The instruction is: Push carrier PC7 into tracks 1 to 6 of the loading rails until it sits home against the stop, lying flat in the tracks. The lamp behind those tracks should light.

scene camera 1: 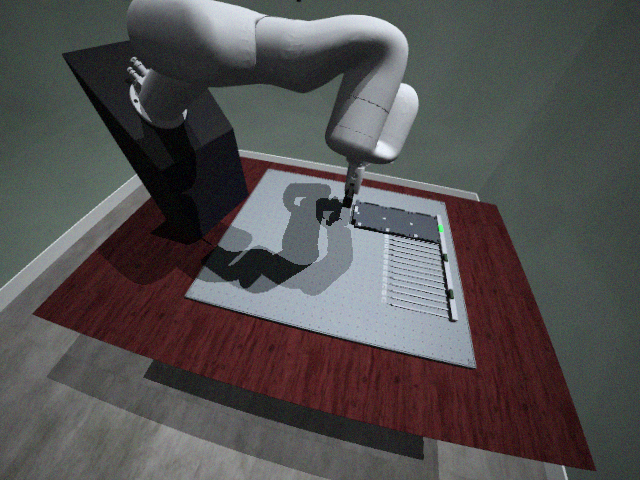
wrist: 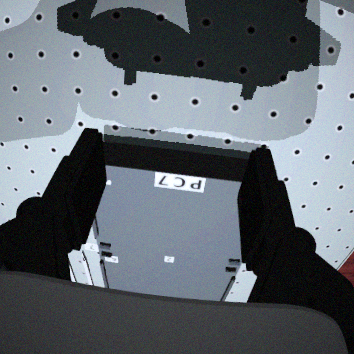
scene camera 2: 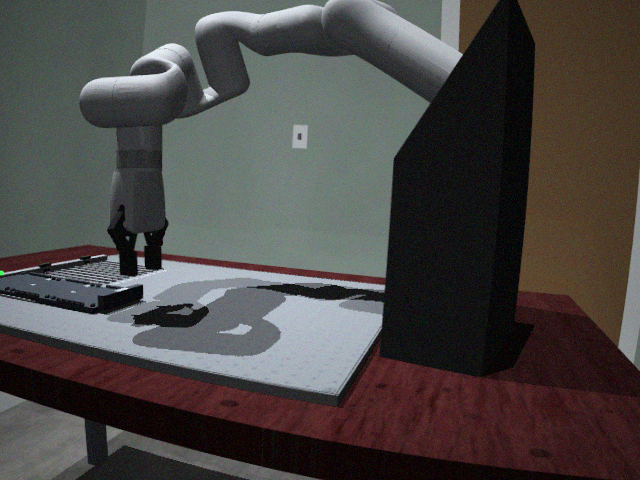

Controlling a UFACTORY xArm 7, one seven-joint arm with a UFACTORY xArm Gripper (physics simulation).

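Places are measured from the arm's base along level axes (x ahead, y left, z up), in millimetres.
Where they show: gripper, fingertip midpoint: (scene camera 1: 347,200) (wrist: 173,163) (scene camera 2: 141,272); arm's base, origin of the base link: (scene camera 1: 159,103) (scene camera 2: 475,98).
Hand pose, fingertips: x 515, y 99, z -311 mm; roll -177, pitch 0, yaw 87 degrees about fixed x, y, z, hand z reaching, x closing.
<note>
Each offset is from my fingertips to the top centre of the thing. "*": to the spot under its first point. Level surfaces: height alone.
Carrier PC7 @[196 mm ahead, 8 mm right, 33 mm down] (scene camera 1: 398,219) (scene camera 2: 56,293) (wrist: 167,220), a dark grey slab with a raised black near end, lies flat in the tracks at one side of the loading rails @[* 247 mm ahead, 351 mm right, 61 mm down] (scene camera 1: 419,311). Its far end reaches the white stop bar @[* 348 mm ahead, 214 mm right, 47 mm down] (scene camera 1: 447,273), with no gap visible in scene camera 1. The lamp @[361 mm ahead, 18 mm right, 42 mm down] (scene camera 1: 440,228) (scene camera 2: 1,273) behind it glows green. My gripper (scene camera 1: 347,203) (scene camera 2: 140,268) (wrist: 173,163) is open and empty. It points down above the carrier's near end, and in the second scene view its fingertips are raised. The carrier's tracks are hidden beneath it.
Two dark lamps (scene camera 1: 445,257) (scene camera 1: 450,293) sit along the stop bar beside the other tracks. The rails stand on a pale perforated board @[63 mm down] (scene camera 1: 310,315) (scene camera 2: 320,372) on a red wooden table @[76 mm down] (scene camera 1: 289,353) (scene camera 2: 465,413). The arm's black pedestal (scene camera 1: 219,180) (scene camera 2: 444,232) stands at the opposite end.
</note>
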